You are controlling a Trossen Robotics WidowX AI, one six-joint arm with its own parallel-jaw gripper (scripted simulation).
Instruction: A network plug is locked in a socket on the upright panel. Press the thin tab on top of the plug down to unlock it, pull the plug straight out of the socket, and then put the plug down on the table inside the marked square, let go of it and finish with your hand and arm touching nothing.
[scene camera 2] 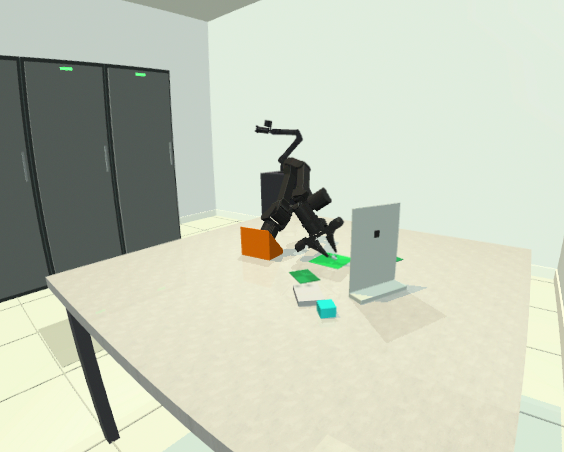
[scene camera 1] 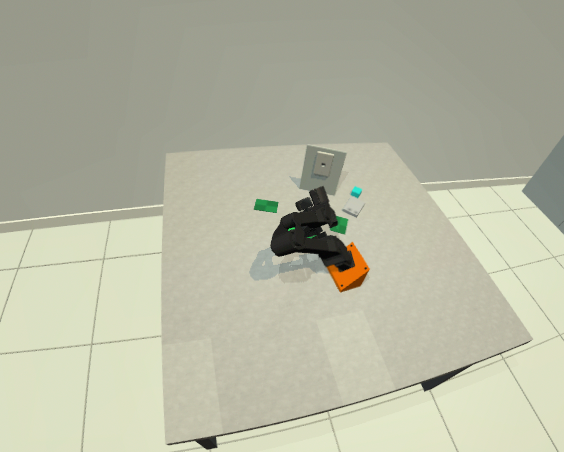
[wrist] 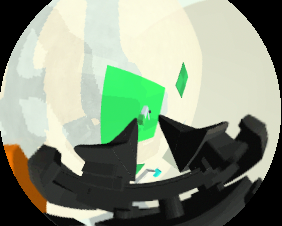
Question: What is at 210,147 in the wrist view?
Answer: The gripper.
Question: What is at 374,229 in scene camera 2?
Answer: A grey upright panel.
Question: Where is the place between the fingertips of the gripper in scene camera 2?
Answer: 332,254
